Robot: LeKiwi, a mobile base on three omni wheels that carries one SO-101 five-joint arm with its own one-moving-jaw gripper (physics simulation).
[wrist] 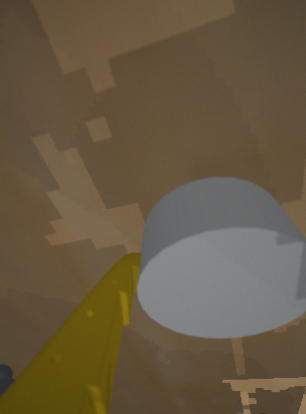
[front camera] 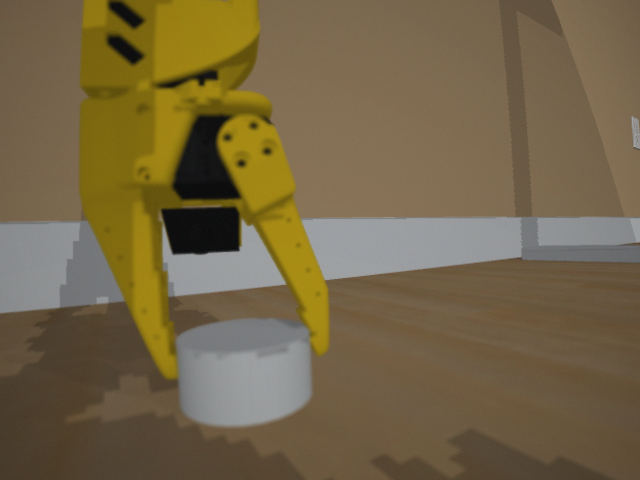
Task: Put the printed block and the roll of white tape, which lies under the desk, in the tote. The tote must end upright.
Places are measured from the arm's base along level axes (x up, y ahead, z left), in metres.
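Where they show: hand, its tool point: (wrist: pixel 141 267) (front camera: pixel 178 364).
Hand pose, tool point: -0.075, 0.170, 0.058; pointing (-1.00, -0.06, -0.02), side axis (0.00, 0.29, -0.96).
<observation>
Each offset is from my tool point to the top centre of the thing, as dx, dy, dz. Level surfaces: height alone.
The roll of white tape @[+0.010, +0.008, -0.023] (front camera: pixel 245 387) (wrist: pixel 220 285) is a plain white cylinder with its flat face up, low at the floor. My gripper (front camera: pixel 246 361) is over it with the jaws pointing down. In the front view one jaw presses on its left side and the other on its right side, so the gripper is shut on the tape. In the wrist view the notched fixed jaw touches the tape's left edge and the moving jaw does not show. I cannot tell if the tape's underside touches the floor. The printed block and the tote do not show.
The wood floor @[dx -0.015] (front camera: pixel 465 351) (wrist: pixel 165 130) carries jagged shadows. A white baseboard (front camera: pixel 413 245) and a brown wall (front camera: pixel 387 113) stand behind the gripper. A grey strip (front camera: pixel 578 253) lies along the wall at the right. A white outlet @[+0.443, +1.134, -1.183] (front camera: pixel 635 132) is at the right edge.
</observation>
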